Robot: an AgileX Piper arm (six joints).
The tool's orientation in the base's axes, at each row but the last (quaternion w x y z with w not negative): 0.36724, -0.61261, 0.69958, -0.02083; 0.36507, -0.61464, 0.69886, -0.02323; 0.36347, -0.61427, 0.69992, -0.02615; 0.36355, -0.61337, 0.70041, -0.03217
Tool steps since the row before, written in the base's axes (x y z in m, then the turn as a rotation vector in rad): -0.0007, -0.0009, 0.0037, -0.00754, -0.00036, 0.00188; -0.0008, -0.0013, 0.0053, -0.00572, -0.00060, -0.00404; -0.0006, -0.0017, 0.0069, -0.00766, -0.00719, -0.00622; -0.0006, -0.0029, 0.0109, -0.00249, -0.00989, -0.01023
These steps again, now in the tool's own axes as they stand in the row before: -0.0010, -0.0014, -0.0035, -0.00076, 0.00536, -0.00559; -0.0014, -0.0022, -0.0049, 0.00235, 0.00662, -0.00037; -0.0018, -0.0032, -0.0061, 0.00914, 0.00769, -0.00252; -0.0026, -0.0056, -0.0095, 0.01349, 0.00468, 0.00217
